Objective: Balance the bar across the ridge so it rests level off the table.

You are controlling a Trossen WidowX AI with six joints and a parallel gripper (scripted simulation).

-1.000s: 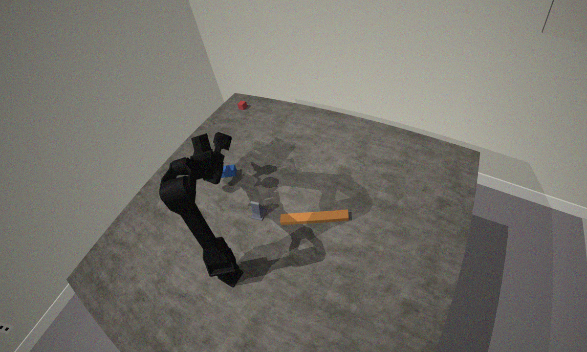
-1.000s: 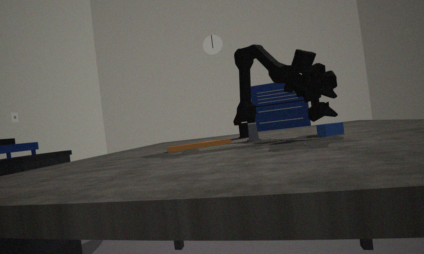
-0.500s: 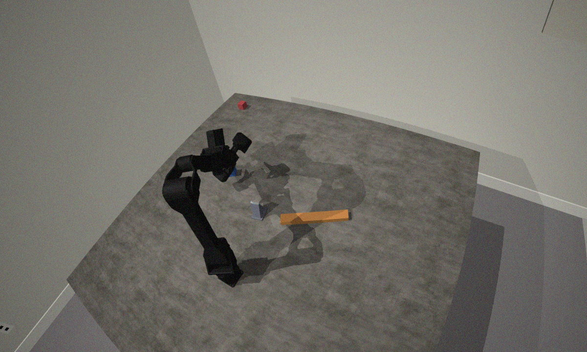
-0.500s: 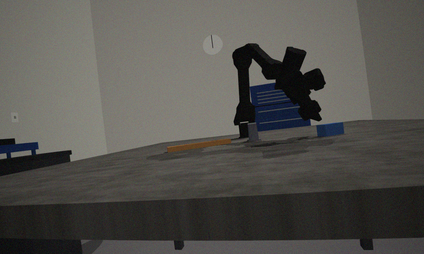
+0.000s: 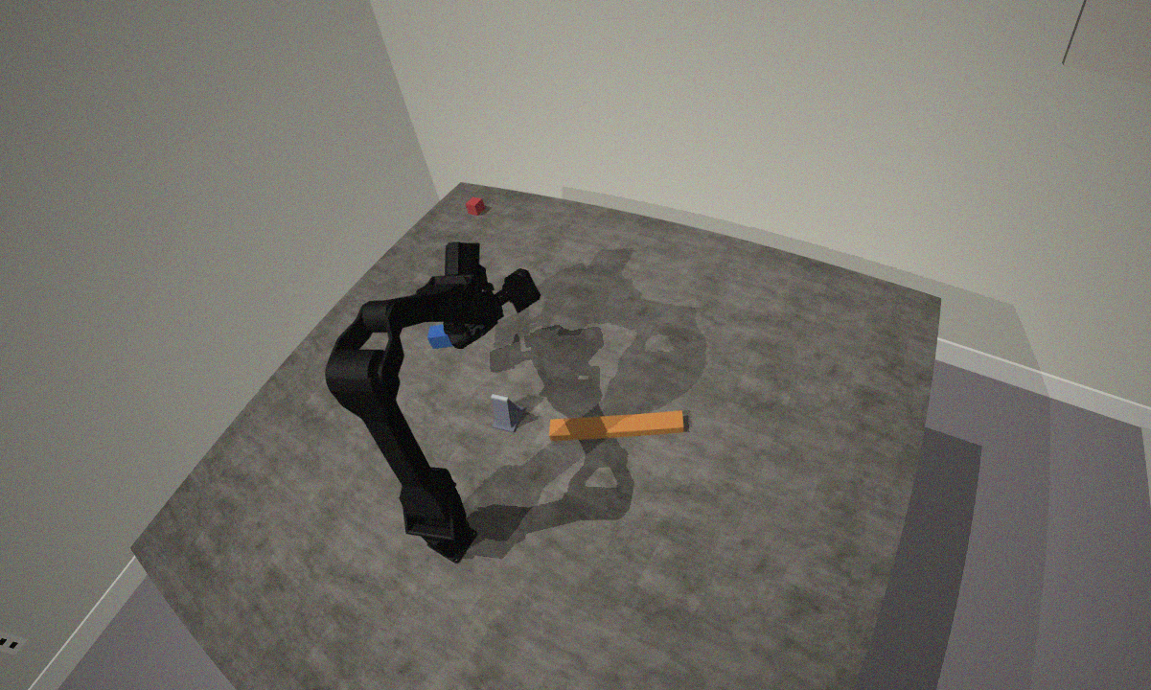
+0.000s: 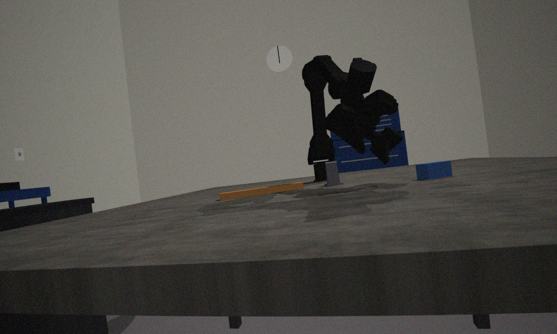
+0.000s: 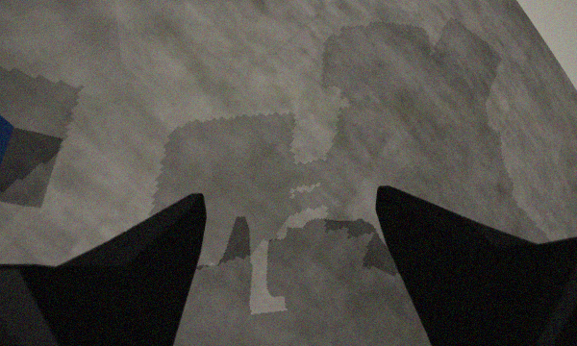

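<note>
Now: gripper tip 28 cm to the left of the orange bar, 12 cm past it and 5 cm above it. Also, from my gripper tip: small red cube: 35 cm to the left, 32 cm ahead, 4 cm below; then blue block: 13 cm to the left, 7 cm behind, 4 cm below.
</note>
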